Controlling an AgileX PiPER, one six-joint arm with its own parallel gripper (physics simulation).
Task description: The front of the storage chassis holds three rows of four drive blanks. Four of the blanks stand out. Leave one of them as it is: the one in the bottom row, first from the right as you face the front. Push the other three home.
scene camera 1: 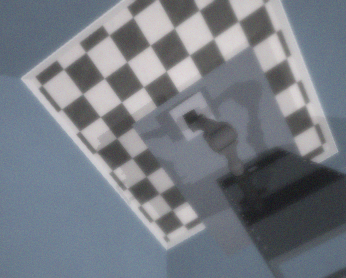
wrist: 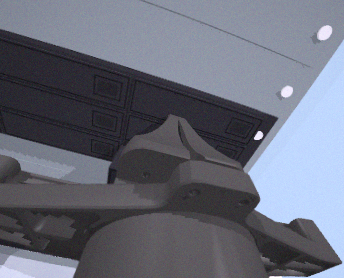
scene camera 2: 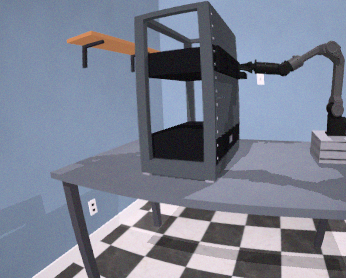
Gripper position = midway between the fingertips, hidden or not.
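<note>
A rack [scene camera 2: 214, 141] is visible, and the rack is also in the wrist view [wrist: 85, 85]. My gripper [wrist: 173, 126] is visible as well.
</note>
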